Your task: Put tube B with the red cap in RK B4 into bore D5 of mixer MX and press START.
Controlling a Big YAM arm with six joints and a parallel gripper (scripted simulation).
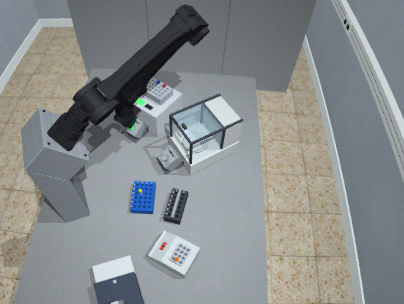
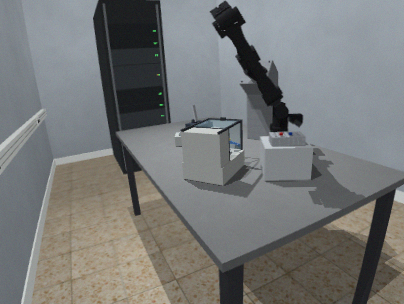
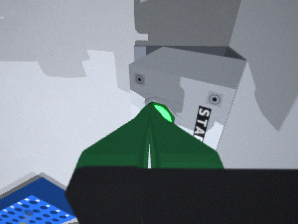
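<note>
Now: the green start key 1 cm to the left of my hand, 1 cm below it and 1 cm ahead of it. Also, from my hand: grey bore block (18 cm to the left, 8 cm above, 4 cm ahead); then blue-capped tube (20 cm to the left, 8 cm above, 4 cm ahead); then yellow-capped tube (24 cm to the right, 18 cm ahead, 4 cm below).
</note>
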